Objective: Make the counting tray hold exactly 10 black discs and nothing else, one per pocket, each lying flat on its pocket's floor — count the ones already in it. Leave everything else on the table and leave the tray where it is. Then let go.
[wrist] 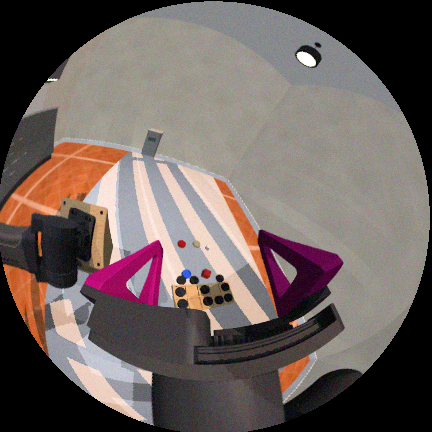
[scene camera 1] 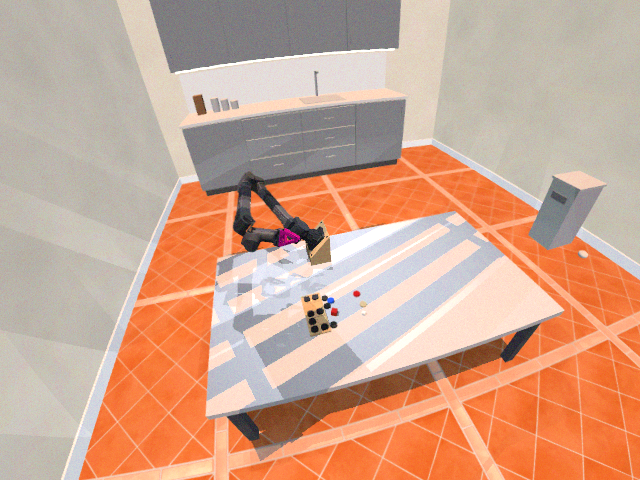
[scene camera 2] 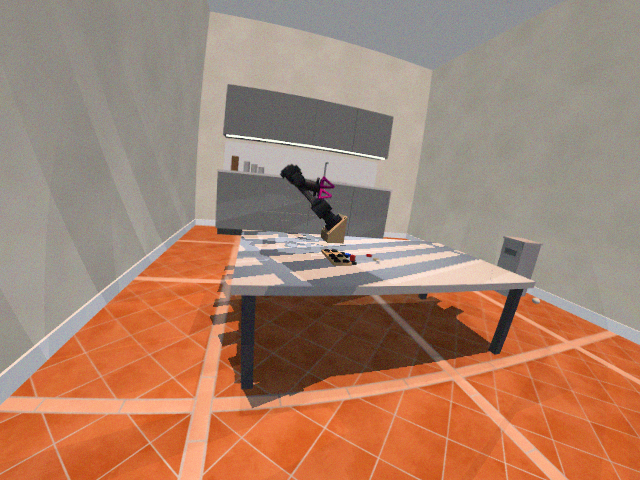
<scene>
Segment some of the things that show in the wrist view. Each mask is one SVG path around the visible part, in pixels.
My gripper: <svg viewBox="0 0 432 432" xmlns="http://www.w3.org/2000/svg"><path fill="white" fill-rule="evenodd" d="M336 253L291 241L259 229L257 243L278 317L246 326L214 329L213 335L211 335L210 319L205 311L195 308L157 305L163 256L162 245L157 239L136 252L87 276L79 292L94 304L86 323L90 328L88 339L109 354L131 365L152 372L151 409L152 421L155 426L183 432L244 432L285 422L277 369L314 352L344 329L344 325L333 303L327 305L304 323L295 327L292 324L289 325L289 322L309 312L331 293L327 283L342 266L343 261ZM152 257L148 275L137 298L126 287L126 281ZM270 249L295 267L296 276L291 284L276 263Z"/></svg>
A counting tray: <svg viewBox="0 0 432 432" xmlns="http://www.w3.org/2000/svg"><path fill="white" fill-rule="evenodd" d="M235 301L230 286L226 291L221 289L222 283L226 282L229 285L228 281L171 285L174 307L178 307L177 301L181 298L187 300L188 306L186 308L200 310ZM203 298L210 296L213 300L212 304L205 305L203 303ZM217 295L221 295L223 297L223 302L220 304L217 304L214 301L214 297ZM224 294L230 293L232 295L232 300L225 301L223 297ZM179 286L185 289L185 294L181 297L175 294L175 289ZM200 287L202 285L207 285L209 287L209 292L206 294L201 293Z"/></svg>
</scene>
